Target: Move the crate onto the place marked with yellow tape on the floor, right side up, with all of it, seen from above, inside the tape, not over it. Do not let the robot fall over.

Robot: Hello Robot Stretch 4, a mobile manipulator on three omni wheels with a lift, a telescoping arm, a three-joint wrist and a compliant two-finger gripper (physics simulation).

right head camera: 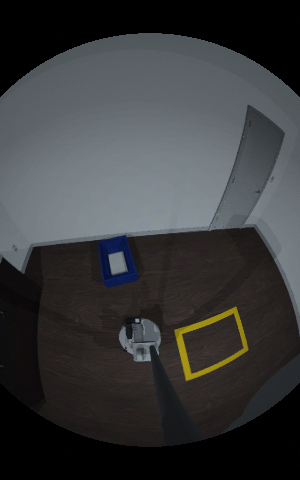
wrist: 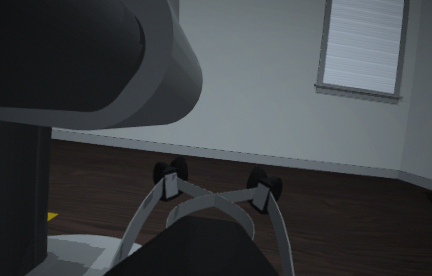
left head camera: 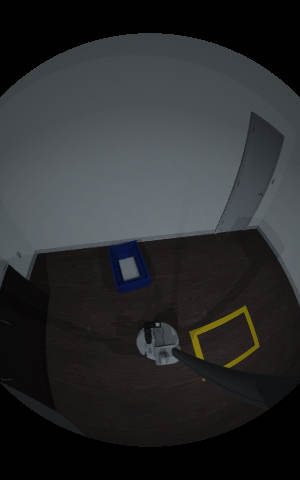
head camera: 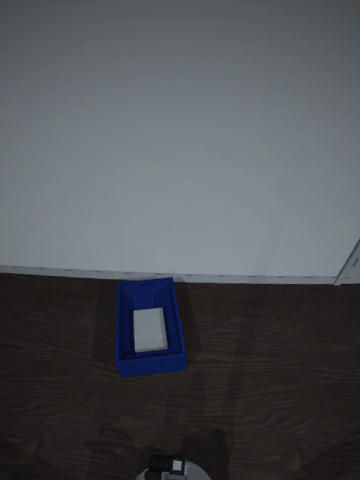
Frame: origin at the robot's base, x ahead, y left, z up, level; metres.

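Where they show: gripper, between the fingertips: (right head camera: 130, 352) (wrist: 218, 176) (left head camera: 150, 357).
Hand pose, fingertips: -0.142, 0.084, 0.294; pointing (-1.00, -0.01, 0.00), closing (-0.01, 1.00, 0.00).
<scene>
Things, the pixels of their top centre, and the offset from my fingertips, as dx, dy, dz.
- blue crate, centre of its top: (head camera: 147, 315) (left head camera: 126, 261) (right head camera: 114, 255) +1.082, +0.174, -0.102
- white block, centre of its top: (head camera: 149, 327) (left head camera: 128, 266) (right head camera: 116, 261) +1.082, +0.174, -0.251
The blue crate (head camera: 152, 366) (left head camera: 134, 288) (right head camera: 121, 282) stands upright on the floor close to the wall, ahead of the robot's base, with a white block (head camera: 149, 330) (left head camera: 129, 268) (right head camera: 117, 263) lying inside it. The yellow tape outline (left head camera: 219, 321) (right head camera: 242, 330) lies on the floor to the right of the robot's base, apart from the crate; a corner of it shows at the left of the wrist view. My gripper (wrist: 218, 176) is open, its two fingertips apart with nothing between them. It is away from the crate, which does not show in the wrist view.
A white wall (head camera: 180, 150) with a baseboard runs behind the crate. A grey door (left head camera: 252, 175) (right head camera: 248, 170) is at the back right. A dark cabinet (left head camera: 25, 330) (right head camera: 20, 330) stands at the left. A window (wrist: 364, 47) shows in the wrist view.
</scene>
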